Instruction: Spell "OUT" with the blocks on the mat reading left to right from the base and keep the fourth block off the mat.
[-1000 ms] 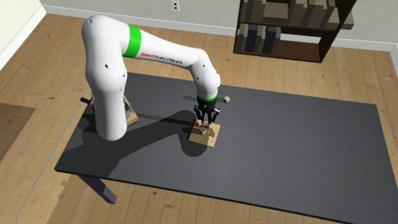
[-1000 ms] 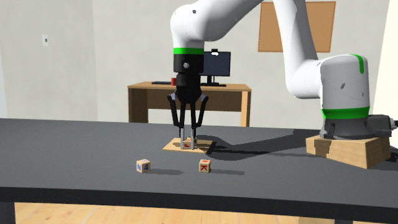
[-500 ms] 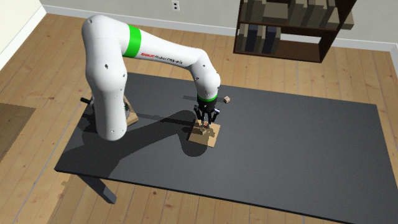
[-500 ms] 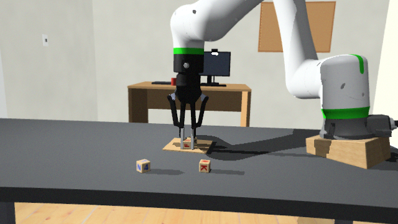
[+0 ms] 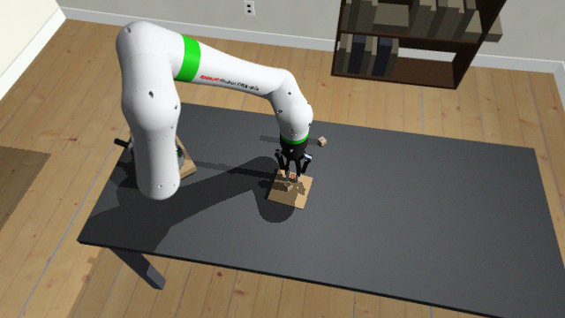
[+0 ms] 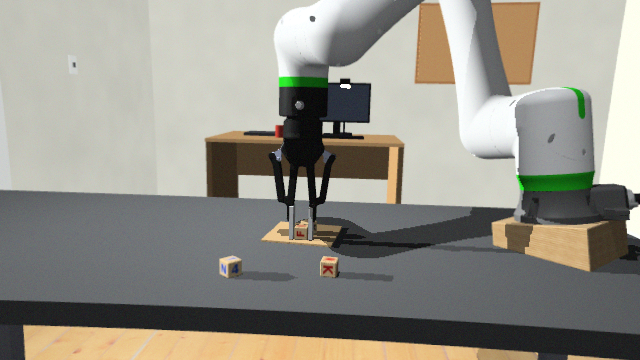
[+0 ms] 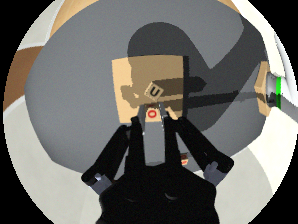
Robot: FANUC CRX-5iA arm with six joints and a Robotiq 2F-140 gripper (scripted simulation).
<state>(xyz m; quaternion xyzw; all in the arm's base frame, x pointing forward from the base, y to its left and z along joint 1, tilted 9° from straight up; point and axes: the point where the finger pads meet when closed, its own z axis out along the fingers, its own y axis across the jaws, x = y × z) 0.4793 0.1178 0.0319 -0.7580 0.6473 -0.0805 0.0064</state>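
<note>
Right now my hand is 4 cm to the left of the tan mat, 4 cm above it and 1 cm short of it.
</note>
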